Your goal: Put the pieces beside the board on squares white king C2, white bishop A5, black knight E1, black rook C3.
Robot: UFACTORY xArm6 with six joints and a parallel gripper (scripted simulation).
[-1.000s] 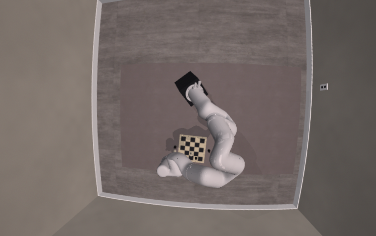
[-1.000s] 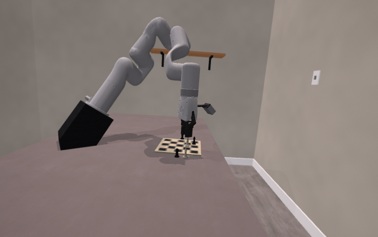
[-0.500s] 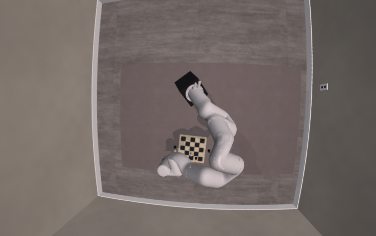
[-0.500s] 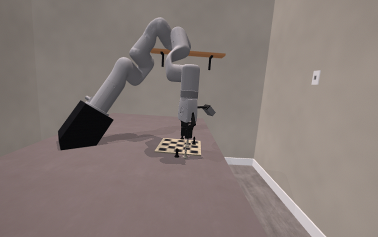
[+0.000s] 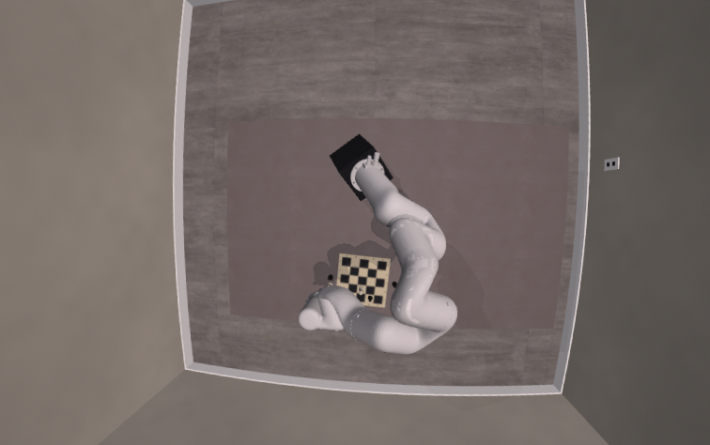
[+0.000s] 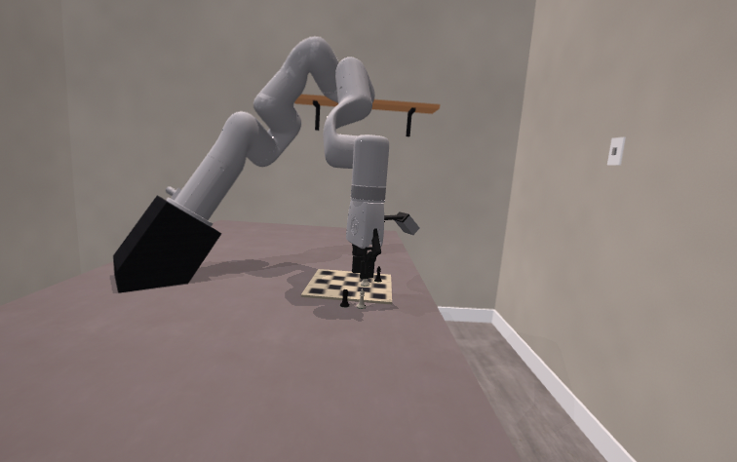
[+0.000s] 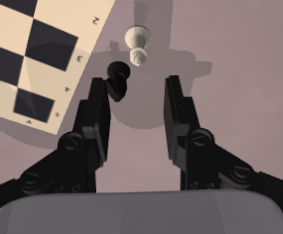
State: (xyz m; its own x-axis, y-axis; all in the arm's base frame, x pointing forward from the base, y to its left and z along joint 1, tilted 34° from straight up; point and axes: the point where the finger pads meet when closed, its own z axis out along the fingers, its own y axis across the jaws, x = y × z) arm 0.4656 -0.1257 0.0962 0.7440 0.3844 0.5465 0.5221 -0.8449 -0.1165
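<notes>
Right now my hand is 70 mm above the white bishop. Round my hand: white king (10 mm behind, 140 mm to the left, 60 mm below); chessboard (50 mm behind, 130 mm to the left, 90 mm below); black piece (40 mm behind, 80 mm below).
</notes>
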